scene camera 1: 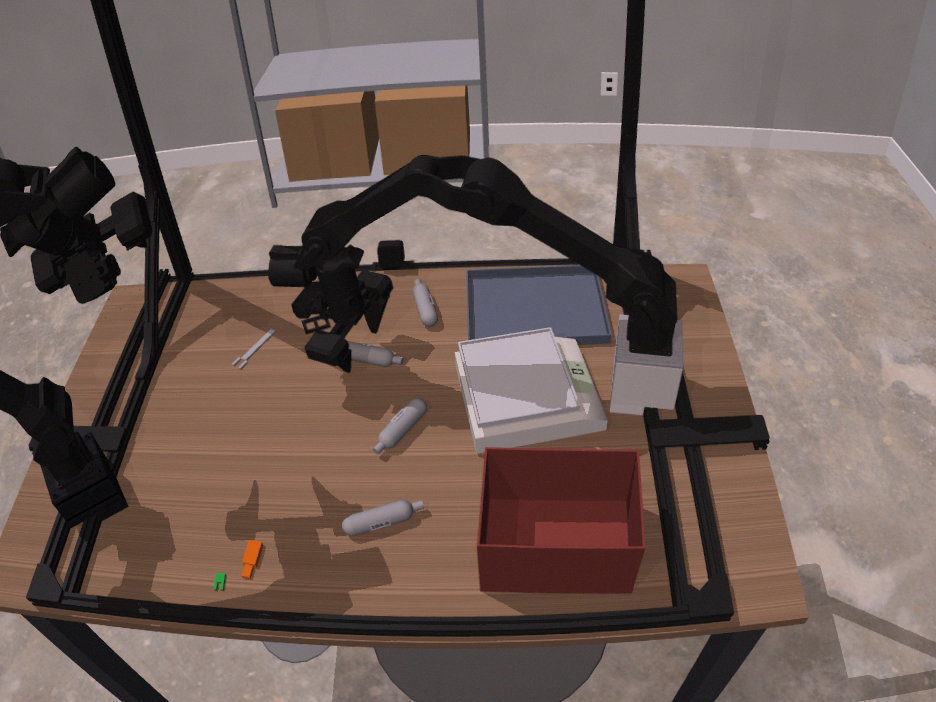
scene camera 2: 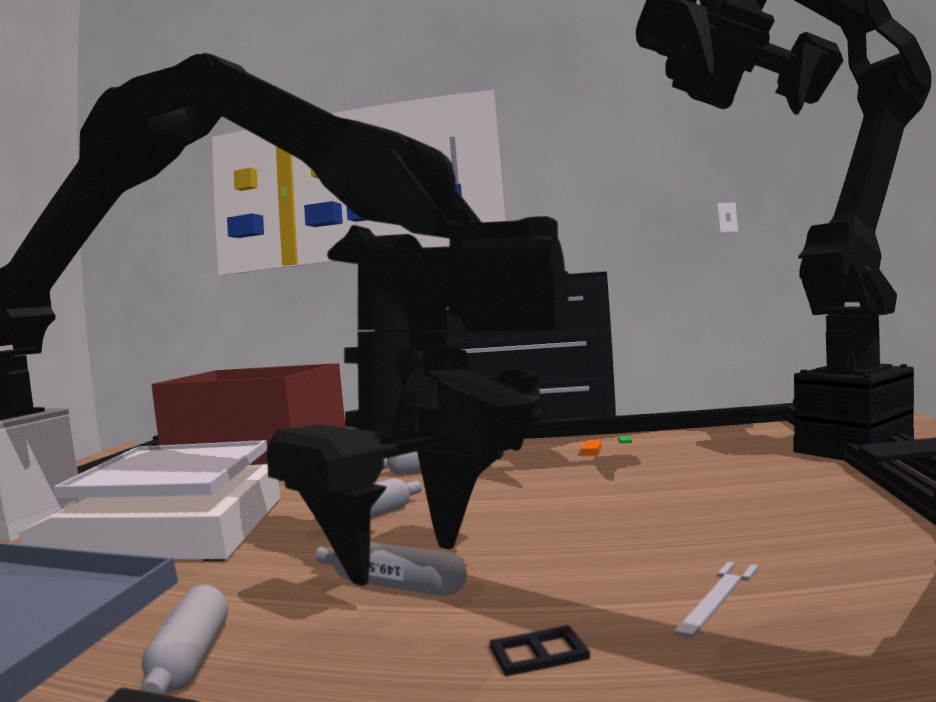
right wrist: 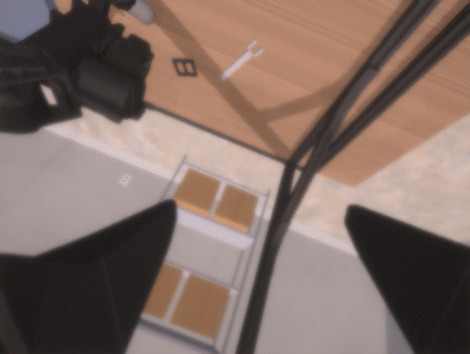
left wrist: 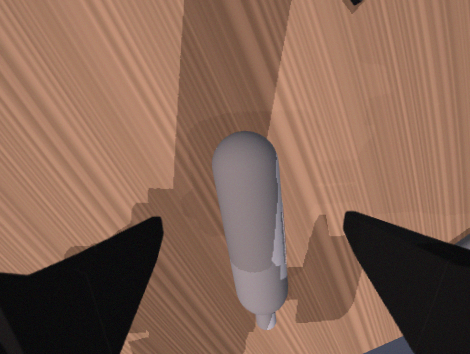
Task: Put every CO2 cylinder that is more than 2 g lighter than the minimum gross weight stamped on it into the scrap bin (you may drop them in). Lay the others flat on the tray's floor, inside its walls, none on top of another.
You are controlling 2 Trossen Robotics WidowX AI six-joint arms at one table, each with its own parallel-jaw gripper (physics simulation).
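Places are measured from the left arm's base along level axes (x ahead, y up, z right), in centimetres.
Pixels of known places: left gripper, between the fingertips: [scene camera 1: 361, 351] [scene camera 2: 405, 565] [right wrist: 129, 2] [left wrist: 253, 222]; right gripper, between the fingertips: [scene camera 1: 122, 257] [scene camera 2: 755, 94] [right wrist: 261, 210]; left arm's base, origin of its link: [scene camera 1: 650, 339] [scene camera 2: 5, 415]; right arm's base, origin of its link: [scene camera 1: 71, 466] [scene camera 2: 854, 370].
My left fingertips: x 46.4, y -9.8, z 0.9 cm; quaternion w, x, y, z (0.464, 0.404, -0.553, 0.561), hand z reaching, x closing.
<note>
For each thing: its top centre in the pictures, then the offset to it from my left fingertips.
- grey cylinder, centre of its top: [left wrist: 261, 264] [scene camera 2: 385, 545] [scene camera 1: 368, 348] dx -1.5, dy +1.2, dz -0.2 cm
- mid-table, centre of its top: [scene camera 2: 367, 484] [scene camera 1: 398, 419] dx -10.3, dy +1.4, dz -14.4 cm
- blue tray, centre of its top: [scene camera 1: 535, 300] dx -27.1, dy +0.3, dz +16.2 cm
- red scrap bin, centre of its top: [scene camera 1: 562, 496] [scene camera 2: 245, 373] dx -36.1, dy +10.3, dz -30.9 cm
- black two-hole frame, centre of its top: [scene camera 2: 538, 645] [scene camera 1: 315, 322] [right wrist: 184, 68] dx +10.9, dy -1.2, dz +7.1 cm
- grey fork-shaped tool, centre of its top: [scene camera 2: 716, 594] [scene camera 1: 254, 347] [right wrist: 238, 63] dx +20.3, dy -1.4, dz -0.3 cm
- orange piece, centre of its top: [scene camera 2: 592, 442] [scene camera 1: 250, 558] dx +5.2, dy -0.8, dz -41.1 cm
- green piece, centre of its top: [scene camera 2: 625, 437] [scene camera 1: 219, 581] dx +8.6, dy -1.3, dz -45.6 cm
My left gripper [scene camera 1: 360, 347] [scene camera 2: 404, 563] [left wrist: 253, 222] is open, pointing down, with its fingers on either side of a grey cylinder [scene camera 1: 371, 354] [scene camera 2: 436, 572] [left wrist: 250, 210] labelled 149.5, which lies on the table. My right gripper [right wrist: 261, 210] is open and empty, high up at the left in scene camera 1. Other cylinders lie near the tray [scene camera 1: 424, 303] [scene camera 2: 186, 638], mid-table [scene camera 1: 400, 425] [scene camera 2: 389, 497] and left of the bin [scene camera 1: 378, 517] [scene camera 2: 404, 462]. The blue tray [scene camera 1: 538, 302] [scene camera 2: 68, 604] and the red scrap bin [scene camera 1: 559, 566] [scene camera 2: 219, 411] hold no cylinder in scene camera 1.
A white scale [scene camera 1: 517, 377] [scene camera 2: 151, 528], its display at 0, stands between tray and bin. A black two-hole frame [scene camera 2: 539, 666], a grey fork-shaped tool [scene camera 1: 254, 349] [scene camera 2: 710, 600], an orange piece [scene camera 1: 251, 557] and a green piece [scene camera 1: 220, 581] lie on the table.
</note>
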